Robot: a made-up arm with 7 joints. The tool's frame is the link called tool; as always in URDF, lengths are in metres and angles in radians. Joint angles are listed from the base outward. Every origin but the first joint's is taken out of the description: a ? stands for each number. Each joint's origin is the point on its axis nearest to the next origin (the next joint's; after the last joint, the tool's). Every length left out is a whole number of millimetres.
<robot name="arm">
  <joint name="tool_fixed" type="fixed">
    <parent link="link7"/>
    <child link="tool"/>
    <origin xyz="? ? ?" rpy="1.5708 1.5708 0"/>
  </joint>
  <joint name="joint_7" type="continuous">
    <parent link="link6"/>
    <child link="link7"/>
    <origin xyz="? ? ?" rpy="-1.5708 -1.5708 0"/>
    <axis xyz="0 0 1"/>
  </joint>
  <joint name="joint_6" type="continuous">
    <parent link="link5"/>
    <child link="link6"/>
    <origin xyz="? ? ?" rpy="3.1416 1.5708 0"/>
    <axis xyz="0 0 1"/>
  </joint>
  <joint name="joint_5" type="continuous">
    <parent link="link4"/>
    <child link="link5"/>
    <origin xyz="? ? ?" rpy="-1.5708 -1.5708 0"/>
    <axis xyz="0 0 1"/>
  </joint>
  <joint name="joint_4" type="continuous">
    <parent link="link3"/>
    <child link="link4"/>
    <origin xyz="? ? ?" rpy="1.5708 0 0"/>
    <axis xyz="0 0 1"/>
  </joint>
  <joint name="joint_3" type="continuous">
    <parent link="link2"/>
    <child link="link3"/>
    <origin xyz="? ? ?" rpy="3.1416 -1.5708 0"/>
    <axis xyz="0 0 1"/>
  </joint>
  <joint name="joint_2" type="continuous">
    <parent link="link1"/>
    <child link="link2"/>
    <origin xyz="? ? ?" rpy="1.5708 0 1.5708"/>
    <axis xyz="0 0 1"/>
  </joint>
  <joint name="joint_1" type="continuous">
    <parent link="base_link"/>
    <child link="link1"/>
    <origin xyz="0 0.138 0" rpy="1.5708 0 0"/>
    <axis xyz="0 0 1"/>
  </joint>
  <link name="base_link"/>
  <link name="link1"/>
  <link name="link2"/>
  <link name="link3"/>
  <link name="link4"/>
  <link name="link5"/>
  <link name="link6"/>
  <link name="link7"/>
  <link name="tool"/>
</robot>
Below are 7 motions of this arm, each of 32 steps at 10 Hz.
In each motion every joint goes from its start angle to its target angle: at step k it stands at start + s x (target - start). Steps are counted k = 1, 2, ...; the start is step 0. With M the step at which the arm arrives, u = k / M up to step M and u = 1 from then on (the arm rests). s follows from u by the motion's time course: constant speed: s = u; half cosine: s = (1 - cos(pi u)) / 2; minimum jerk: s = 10 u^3 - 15 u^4 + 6 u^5.
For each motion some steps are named. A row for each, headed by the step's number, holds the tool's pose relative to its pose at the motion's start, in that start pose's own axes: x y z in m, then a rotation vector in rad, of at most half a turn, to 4 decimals.
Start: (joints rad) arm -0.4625 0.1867 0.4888 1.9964 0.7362 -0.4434 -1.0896
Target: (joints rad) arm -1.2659 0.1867 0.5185 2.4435 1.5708 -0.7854 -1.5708
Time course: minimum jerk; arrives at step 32
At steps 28, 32:
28: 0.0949 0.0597 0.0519 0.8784 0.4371 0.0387
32: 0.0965 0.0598 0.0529 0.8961 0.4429 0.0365

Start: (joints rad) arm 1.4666 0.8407 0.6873 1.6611 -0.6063 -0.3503 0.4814
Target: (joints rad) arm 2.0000 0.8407 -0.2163 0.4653 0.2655 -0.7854 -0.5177
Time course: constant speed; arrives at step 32
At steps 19, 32:
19: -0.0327 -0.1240 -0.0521 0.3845 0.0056 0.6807
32: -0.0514 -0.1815 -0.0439 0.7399 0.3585 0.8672

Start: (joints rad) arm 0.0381 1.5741 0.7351 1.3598 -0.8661 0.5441 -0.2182
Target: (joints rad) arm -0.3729 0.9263 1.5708 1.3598 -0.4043 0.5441 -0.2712
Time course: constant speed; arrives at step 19
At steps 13, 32:
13: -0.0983 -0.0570 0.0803 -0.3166 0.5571 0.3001
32: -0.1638 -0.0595 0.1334 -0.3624 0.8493 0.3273

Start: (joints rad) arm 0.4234 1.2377 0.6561 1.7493 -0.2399 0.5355 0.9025
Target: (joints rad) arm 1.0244 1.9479 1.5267 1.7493 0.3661 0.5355 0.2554
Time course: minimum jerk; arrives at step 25
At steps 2, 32:
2: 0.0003 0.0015 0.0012 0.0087 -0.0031 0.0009
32: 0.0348 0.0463 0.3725 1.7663 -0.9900 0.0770

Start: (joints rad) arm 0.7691 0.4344 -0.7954 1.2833 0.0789 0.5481 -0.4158
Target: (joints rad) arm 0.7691 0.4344 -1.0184 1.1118 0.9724 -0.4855 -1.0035
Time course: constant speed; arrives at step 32
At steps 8, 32:
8: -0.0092 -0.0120 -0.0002 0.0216 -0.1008 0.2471
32: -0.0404 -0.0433 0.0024 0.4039 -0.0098 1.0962

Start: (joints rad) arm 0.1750 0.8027 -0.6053 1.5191 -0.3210 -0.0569 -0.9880
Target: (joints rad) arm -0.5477 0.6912 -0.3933 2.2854 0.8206 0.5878 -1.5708
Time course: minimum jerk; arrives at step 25
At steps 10, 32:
10: 0.0436 0.0062 0.0402 0.0905 0.4544 0.1711
32: 0.1296 0.0663 0.0911 -0.1710 1.3819 0.2238

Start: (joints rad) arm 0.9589 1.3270 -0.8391 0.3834 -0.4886 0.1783 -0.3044
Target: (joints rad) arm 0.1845 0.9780 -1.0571 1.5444 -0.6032 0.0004 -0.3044
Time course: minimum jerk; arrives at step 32
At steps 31, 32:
31: 0.1857 -0.0761 0.3260 -0.3218 -1.7200 0.2381
32: 0.1856 -0.0760 0.3261 -0.3220 -1.7204 0.2383

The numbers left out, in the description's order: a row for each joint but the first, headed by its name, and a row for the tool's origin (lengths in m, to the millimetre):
tool: 0 0 0
joint_7: 0 0 0
joint_6: 0 0 0
joint_5: 0 -0.221 0
joint_4: 0 0 0
joint_3: -0.221 0 0
joint_2: 0 0 0

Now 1 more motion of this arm.
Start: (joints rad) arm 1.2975 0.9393 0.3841 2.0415 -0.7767 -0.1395 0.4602
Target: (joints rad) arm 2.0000 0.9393 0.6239 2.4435 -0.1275 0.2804 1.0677
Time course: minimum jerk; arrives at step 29
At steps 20, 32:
20: 0.0178 0.1275 0.0729 0.3513 -0.0984 0.2478
32: 0.0286 0.1395 0.0961 0.3882 -0.1728 0.2463

